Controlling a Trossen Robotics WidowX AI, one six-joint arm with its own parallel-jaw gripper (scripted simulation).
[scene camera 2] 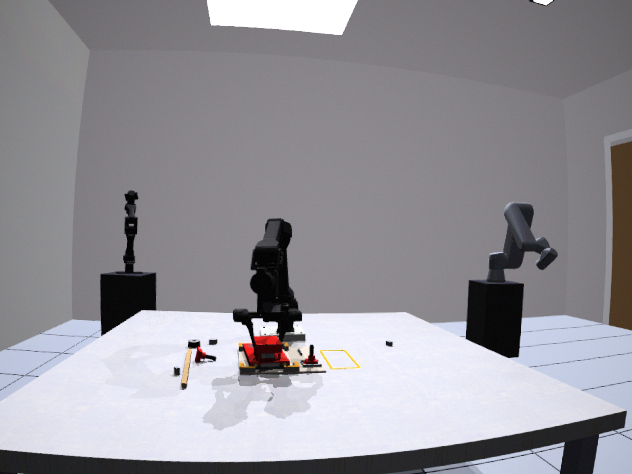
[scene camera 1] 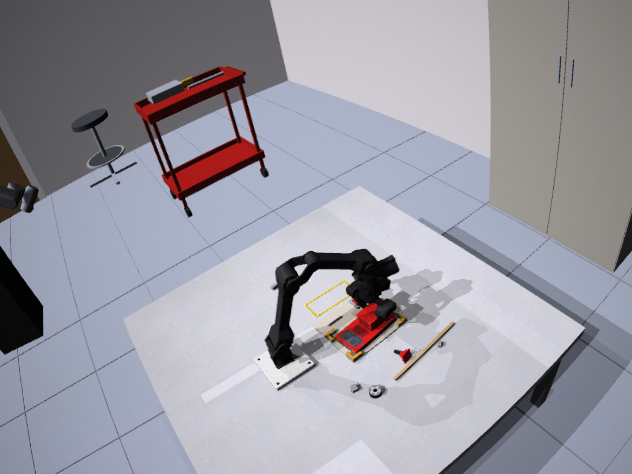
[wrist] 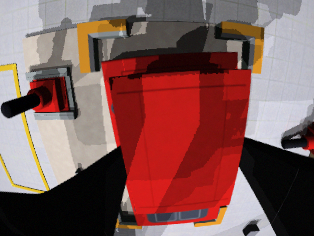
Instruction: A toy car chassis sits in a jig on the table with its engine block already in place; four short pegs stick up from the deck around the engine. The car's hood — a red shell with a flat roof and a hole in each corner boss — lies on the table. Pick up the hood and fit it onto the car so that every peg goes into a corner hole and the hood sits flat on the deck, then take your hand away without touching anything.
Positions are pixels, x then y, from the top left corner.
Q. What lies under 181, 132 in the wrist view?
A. A red hood.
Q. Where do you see a jig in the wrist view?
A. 73, 140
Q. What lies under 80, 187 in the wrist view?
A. My gripper.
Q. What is my gripper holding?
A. A red hood.
